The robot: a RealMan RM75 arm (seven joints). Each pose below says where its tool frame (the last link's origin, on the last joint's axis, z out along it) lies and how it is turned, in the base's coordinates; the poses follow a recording.
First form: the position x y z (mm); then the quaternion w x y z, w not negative.
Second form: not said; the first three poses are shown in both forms.
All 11 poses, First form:
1: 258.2 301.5 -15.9 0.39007 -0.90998 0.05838 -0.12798
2: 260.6 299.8 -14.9 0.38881 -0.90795 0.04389 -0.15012
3: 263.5 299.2 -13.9 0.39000 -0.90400 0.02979 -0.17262
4: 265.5 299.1 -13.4 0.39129 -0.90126 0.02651 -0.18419
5: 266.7 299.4 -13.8 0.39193 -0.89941 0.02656 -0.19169
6: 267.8 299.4 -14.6 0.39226 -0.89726 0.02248 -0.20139
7: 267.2 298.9 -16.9 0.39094 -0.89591 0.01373 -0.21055
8: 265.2 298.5 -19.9 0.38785 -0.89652 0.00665 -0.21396
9: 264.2 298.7 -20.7 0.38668 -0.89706 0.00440 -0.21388
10: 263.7 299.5 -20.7 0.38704 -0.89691 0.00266 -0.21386
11: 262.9 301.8 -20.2 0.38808 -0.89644 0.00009 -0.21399
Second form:
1: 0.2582 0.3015 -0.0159 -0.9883 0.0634 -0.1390 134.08
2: 0.2606 0.2998 -0.0149 -0.9855 0.0476 -0.1629 134.24
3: 0.2635 0.2992 -0.0139 -0.9817 0.0324 -0.1875 134.09
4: 0.2655 0.2991 -0.0134 -0.9793 0.0288 -0.2001 133.93
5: 0.2667 0.2994 -0.0138 -0.9776 0.0289 -0.2084 133.85
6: 0.2678 0.2994 -0.0146 -0.9754 0.0244 -0.2189 133.81
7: 0.2672 0.2989 -0.0169 -0.9734 0.0149 -0.2288 133.97
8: 0.2652 0.2985 -0.0199 -0.9727 0.0072 -0.2321 134.36
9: 0.2642 0.2987 -0.0207 -0.9727 0.0048 -0.2319 134.50
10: 0.2637 0.2995 -0.0207 -0.9727 0.0029 -0.2319 134.46
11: 0.2629 0.3018 -0.0202 -0.9727 0.0001 -0.2322 134.33
